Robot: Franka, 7 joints.
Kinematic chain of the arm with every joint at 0, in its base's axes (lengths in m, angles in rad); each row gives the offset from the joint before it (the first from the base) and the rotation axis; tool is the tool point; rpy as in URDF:
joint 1: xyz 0 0 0.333 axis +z
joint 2: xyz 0 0 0 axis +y
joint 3: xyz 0 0 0.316 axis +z
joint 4: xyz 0.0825 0 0 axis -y
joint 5: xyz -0.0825 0 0.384 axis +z
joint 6: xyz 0 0 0 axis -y
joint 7: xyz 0.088 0 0 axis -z
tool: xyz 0 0 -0.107 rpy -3.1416 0 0
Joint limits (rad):
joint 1: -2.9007..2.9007
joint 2: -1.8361..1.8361
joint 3: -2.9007..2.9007
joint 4: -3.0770..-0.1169
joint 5: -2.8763..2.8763
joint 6: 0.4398..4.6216
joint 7: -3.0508..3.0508
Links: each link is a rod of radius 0.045 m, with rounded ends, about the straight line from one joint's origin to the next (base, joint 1, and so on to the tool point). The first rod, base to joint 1, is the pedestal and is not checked.
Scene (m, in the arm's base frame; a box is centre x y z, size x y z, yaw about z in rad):
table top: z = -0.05
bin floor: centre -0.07 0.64 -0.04 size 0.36 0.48 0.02 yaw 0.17
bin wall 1: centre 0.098 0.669 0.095 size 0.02 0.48 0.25 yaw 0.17
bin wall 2: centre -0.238 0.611 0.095 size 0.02 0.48 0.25 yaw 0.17
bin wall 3: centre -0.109 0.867 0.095 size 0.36 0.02 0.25 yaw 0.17
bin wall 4: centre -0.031 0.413 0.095 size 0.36 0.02 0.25 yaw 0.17
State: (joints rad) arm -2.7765 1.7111 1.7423 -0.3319 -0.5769 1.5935 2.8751
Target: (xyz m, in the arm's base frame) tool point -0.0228 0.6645 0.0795
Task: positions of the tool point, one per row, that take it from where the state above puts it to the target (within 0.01 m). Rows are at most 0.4 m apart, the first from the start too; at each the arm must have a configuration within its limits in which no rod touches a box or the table.
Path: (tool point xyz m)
1: -0.4522 -0.6402 0.4827
2: -0.1969 -0.6535 0.7303
3: 0.0793 -0.5137 0.9116
4: 0.2947 -0.2414 0.9930
5: 0.3873 0.0974 0.9593
6: 0.3383 0.4118 0.8173
7: 0.1786 0.6171 0.5957
8: -0.0228 0.6645 0.3388
9: -0.0260 0.6775 0.2113
10: -0.0228 0.6645 0.0795

